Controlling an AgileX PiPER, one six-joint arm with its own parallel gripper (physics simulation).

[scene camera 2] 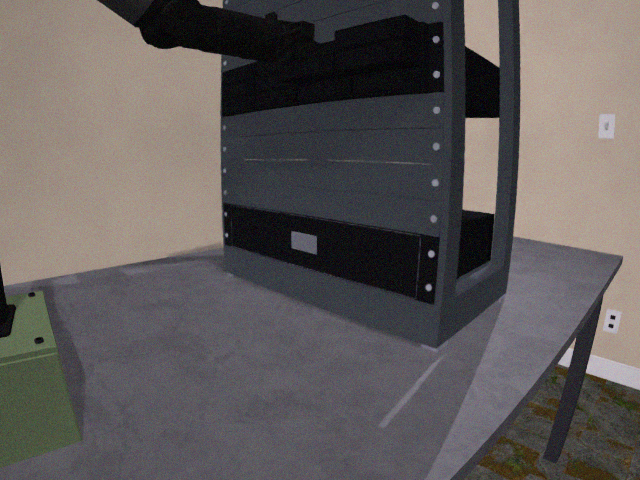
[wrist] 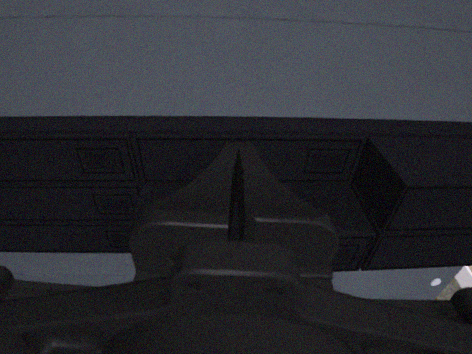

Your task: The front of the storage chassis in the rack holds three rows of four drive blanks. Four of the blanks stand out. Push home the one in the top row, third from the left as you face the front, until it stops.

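Observation:
In the wrist view the third blank of the top row (wrist: 170, 157) lies behind my fingertips, its front close to level with its left neighbour (wrist: 45, 157). My gripper (wrist: 238, 160) (scene camera 2: 306, 40) is shut and empty, its tips over the middle of that blank's front; whether they touch cannot be told. The fourth top blank (wrist: 430, 207) stands well out to the right, its side face showing. Below the fingers, a third-column blank (wrist: 330, 202) also stands out. The storage chassis (wrist: 175, 124) (scene camera 2: 382, 85) is very dark, and its single blanks are hard to tell apart in the scene view.
The grey rack (scene camera 2: 452, 155) stands on the table (scene camera 2: 232, 372). Grey filler panels (wrist: 235, 70) (scene camera 2: 336, 180) lie above and below the chassis. A black unit (scene camera 2: 361, 258) sits low in the rack. A green block (scene camera 2: 36, 397) is at the left edge.

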